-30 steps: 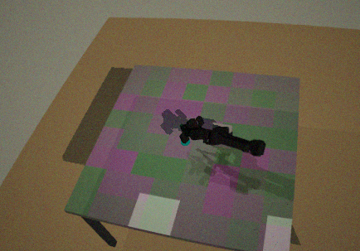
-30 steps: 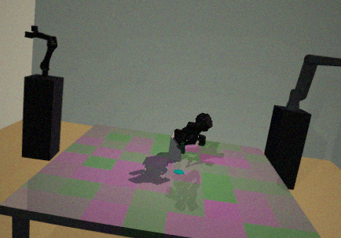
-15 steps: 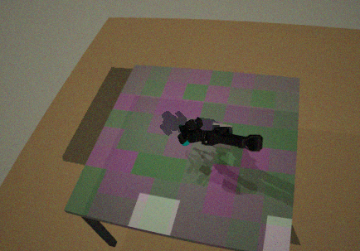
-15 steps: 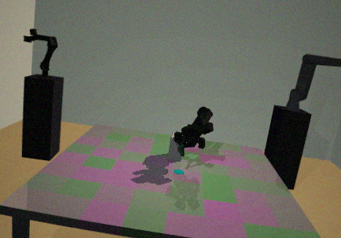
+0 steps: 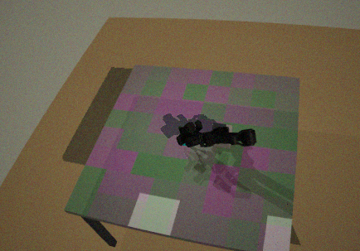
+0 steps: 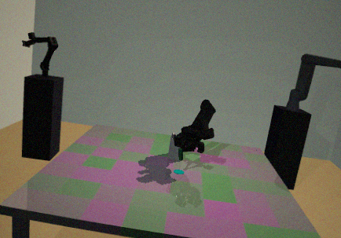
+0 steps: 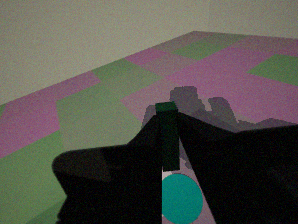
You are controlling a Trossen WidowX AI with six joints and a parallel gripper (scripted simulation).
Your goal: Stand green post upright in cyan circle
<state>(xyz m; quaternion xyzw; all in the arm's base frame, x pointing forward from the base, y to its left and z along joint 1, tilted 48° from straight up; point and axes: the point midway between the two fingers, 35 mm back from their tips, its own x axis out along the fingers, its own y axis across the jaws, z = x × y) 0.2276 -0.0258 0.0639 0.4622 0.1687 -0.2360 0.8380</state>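
Now: the cyan circle 1 cm behind my gripper tip, 1 cm to the left of it and 13 cm below it. Also, from my gripper tip: green post 2 cm below.
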